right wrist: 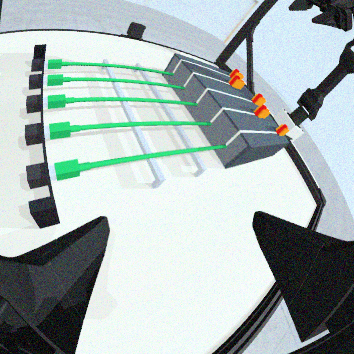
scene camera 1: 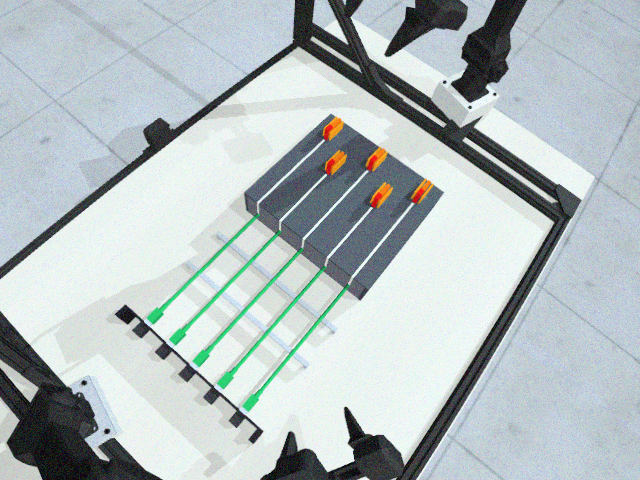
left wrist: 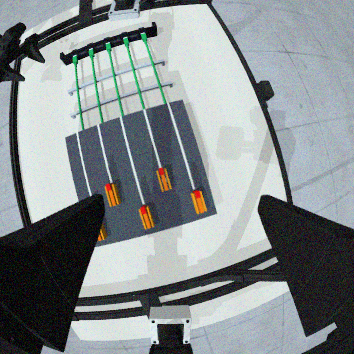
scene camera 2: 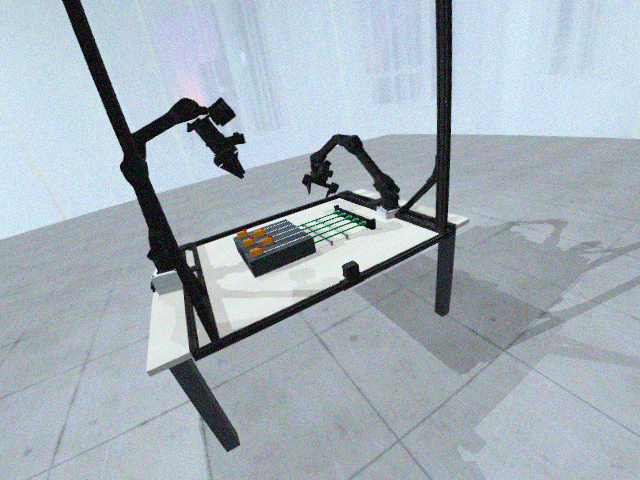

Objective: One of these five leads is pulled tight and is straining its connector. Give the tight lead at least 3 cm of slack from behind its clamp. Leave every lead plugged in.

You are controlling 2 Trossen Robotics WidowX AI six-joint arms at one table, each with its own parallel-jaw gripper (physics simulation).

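Frame: origin at the left arm's base, x back, y up, z left, level; metres.
Where they show: left gripper, between the fingertips: (right wrist: 299,14) (scene camera 1: 366,35) (left wrist: 183,203) (scene camera 2: 243,175); right gripper, between the fingertips: (right wrist: 182,222) (scene camera 1: 318,420) (left wrist: 34,70) (scene camera 2: 317,196); left arm's base, origin of its link: (right wrist: 293,120) (scene camera 1: 469,88) (left wrist: 170,331) (scene camera 2: 167,267); right arm's base, origin of its link: (scene camera 1: 70,422) (left wrist: 124,4) (scene camera 2: 390,207).
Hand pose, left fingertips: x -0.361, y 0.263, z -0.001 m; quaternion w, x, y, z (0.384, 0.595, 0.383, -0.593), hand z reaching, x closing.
Note:
Things, the pixels of their top centre, and the offset from my left fingertips. "pt": a spot on its surface instead. Level surfaces: height alone.
- black connector bar, a spot on its surface: (scene camera 1: 175,354) (left wrist: 115,34) pt dx -0.420, dy -0.295, dz +0.158 m
- dark grey block, a spot on its surface: (scene camera 1: 289,188) pt dx -0.116, dy -0.273, dz +0.011 m
- white table, height of its surface: dy -0.340 m
- small black box, a spot on its surface: (left wrist: 265,91) (scene camera 2: 344,265) pt dx -0.243, dy -0.289, dz -0.242 m
Several green leads (scene camera 1: 302,338) (right wrist: 145,157) run from green plugs (scene camera 1: 177,336) (right wrist: 66,169) at a black connector bar (scene camera 1: 173,355) (left wrist: 115,41) across to a dark grey block (scene camera 1: 289,188) (left wrist: 132,165) (scene camera 2: 284,258). They continue as white lines to orange clamps with red parts (scene camera 1: 381,195) (left wrist: 199,201). All plugs sit at the bar. The leads look nearly straight; I cannot tell which is tight. My left gripper (left wrist: 183,203) is open and empty, high above the clamp end; its finger hides part of one clamp in the left wrist view. My right gripper (scene camera 1: 318,421) (right wrist: 182,222) is open and empty, above the table beside the connector bar's near end.
Two pale rails (right wrist: 157,180) (right wrist: 200,171) lie crosswise under the leads between bar and block. A black frame (scene camera 1: 496,320) edges the white table (scene camera 1: 465,289). A small black box (scene camera 2: 351,270) (left wrist: 265,91) sits on the frame's side. The arms' white mounts stand at opposite table ends.

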